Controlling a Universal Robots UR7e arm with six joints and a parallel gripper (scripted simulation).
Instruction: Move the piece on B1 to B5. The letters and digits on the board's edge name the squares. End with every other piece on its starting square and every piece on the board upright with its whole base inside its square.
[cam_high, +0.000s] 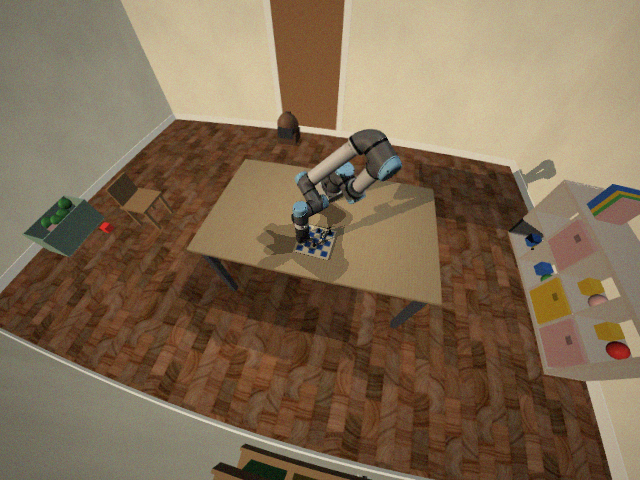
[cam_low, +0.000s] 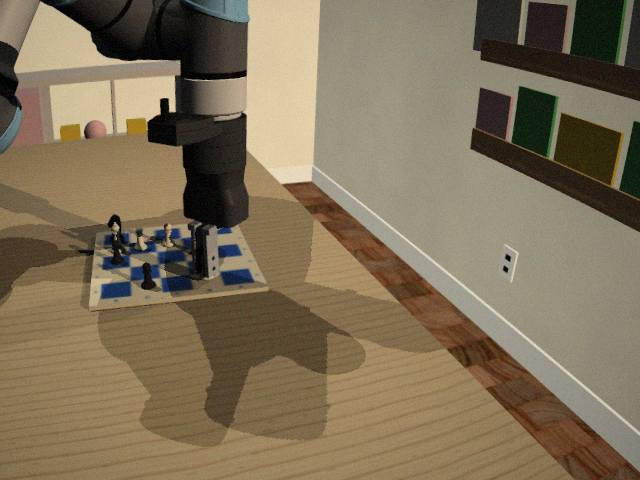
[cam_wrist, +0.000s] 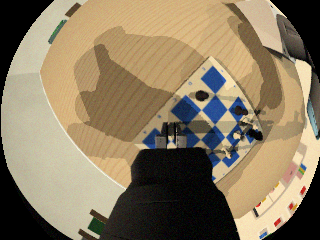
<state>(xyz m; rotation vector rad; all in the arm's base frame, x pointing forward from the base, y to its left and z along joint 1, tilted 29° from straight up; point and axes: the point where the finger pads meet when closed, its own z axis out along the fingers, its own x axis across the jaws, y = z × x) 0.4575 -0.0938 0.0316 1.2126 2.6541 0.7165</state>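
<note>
Now: hand 8 cm to the right of the blue-and-white chessboard, 4 cm past it and 3 cm above it. The rest, counted from my hand: tall black piece (15 cm to the left, 11 cm behind, 1 cm below).
</note>
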